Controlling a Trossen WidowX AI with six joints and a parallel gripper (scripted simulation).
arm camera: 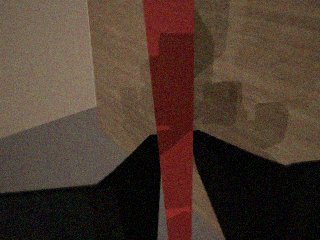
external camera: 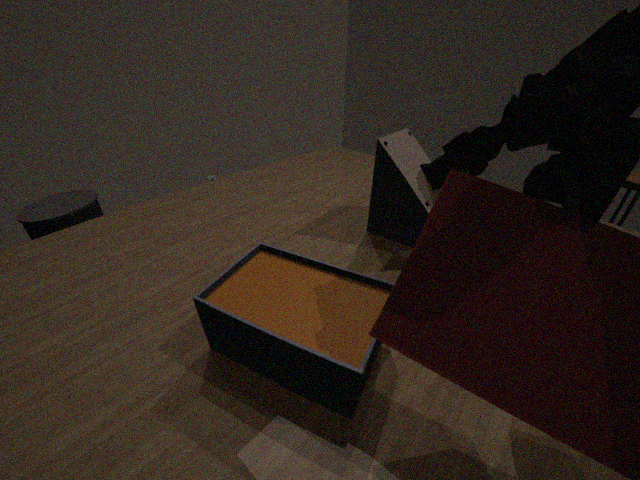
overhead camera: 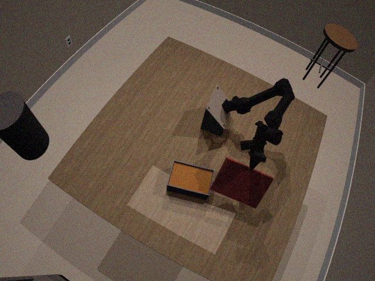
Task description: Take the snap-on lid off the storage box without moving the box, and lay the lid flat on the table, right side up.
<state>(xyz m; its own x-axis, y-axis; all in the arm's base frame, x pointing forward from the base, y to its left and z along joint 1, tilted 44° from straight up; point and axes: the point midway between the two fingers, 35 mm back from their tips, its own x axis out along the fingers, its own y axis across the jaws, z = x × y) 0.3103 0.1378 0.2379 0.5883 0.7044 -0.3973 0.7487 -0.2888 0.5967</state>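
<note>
The red lid lies 6 cm ahead of my gripper tip and 5 cm below it. Also, from my gripper tip: storage box 14 cm ahead, 22 cm to the right, 18 cm below.
</note>
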